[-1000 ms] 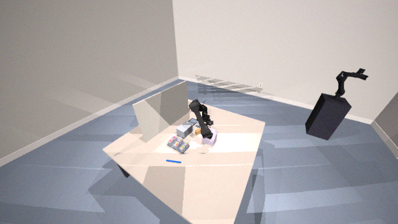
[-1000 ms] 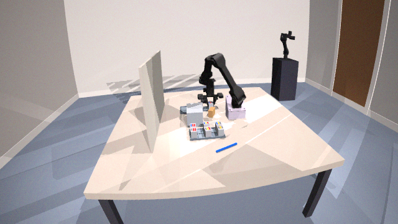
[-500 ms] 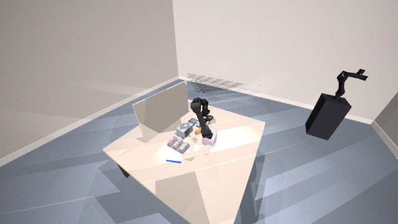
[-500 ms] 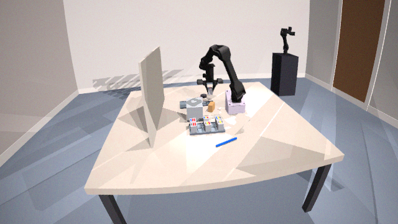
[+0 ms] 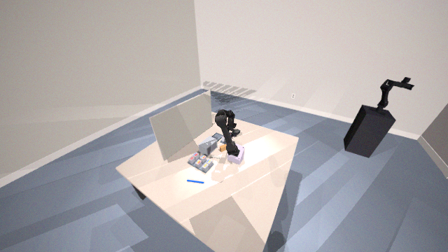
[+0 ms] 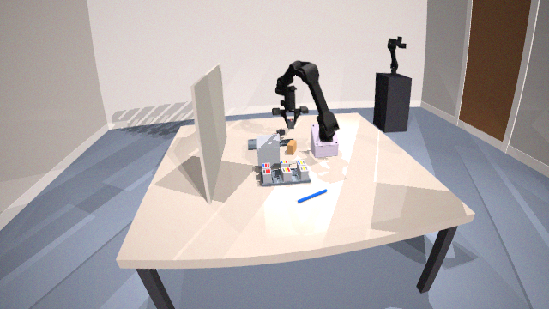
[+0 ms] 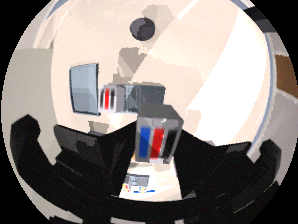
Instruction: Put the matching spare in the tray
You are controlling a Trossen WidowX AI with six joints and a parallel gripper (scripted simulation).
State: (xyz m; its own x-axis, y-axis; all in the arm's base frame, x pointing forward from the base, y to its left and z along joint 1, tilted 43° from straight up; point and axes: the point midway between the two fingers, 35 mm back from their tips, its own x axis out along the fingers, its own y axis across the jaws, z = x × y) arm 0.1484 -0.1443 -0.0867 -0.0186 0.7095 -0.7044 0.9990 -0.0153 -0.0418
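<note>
Now: the flat grey tray 180 mm ahead of my gripper tip, 20 mm to the right of it and 100 mm below it. From my gripper tip the other things lie so: brown block 10 mm ahead, 110 mm to the left, 80 mm below; black disc 30 mm ahead, 160 mm to the right, 90 mm below; spare 20 mm above.
</note>
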